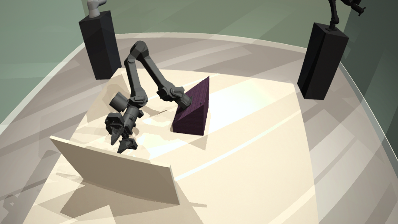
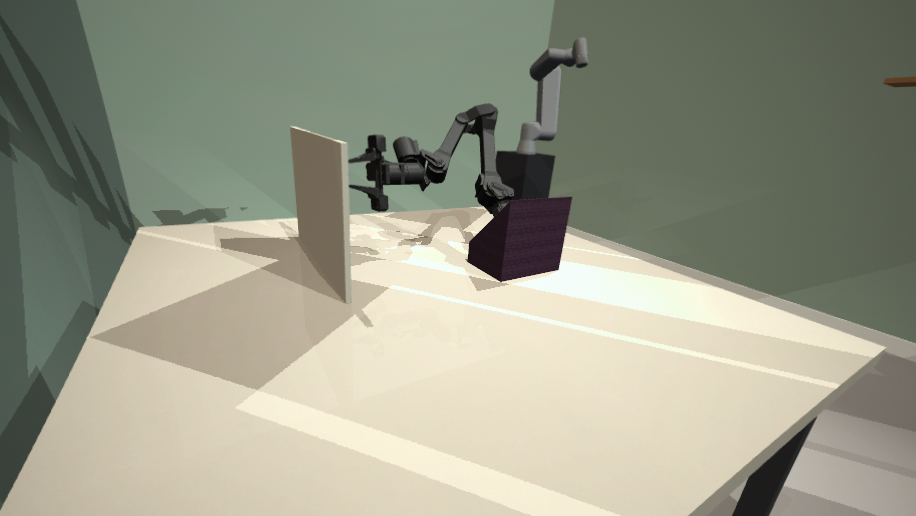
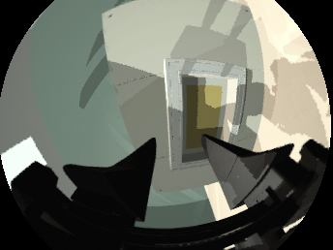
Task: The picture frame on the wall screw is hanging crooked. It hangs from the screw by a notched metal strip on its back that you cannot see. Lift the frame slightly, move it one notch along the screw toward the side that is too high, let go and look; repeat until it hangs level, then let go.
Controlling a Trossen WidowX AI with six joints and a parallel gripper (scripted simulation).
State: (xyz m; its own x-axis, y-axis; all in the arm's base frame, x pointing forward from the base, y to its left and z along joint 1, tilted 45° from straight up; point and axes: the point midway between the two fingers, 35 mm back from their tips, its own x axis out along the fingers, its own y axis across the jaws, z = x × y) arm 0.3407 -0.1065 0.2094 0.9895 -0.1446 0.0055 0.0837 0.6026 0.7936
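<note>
My gripper tip is 5 cm short of the picture frame and 5 cm above it. Also, from my gripper tip: wall panel 7 cm below, 6 cm ahead, 1 cm to the right.
</note>
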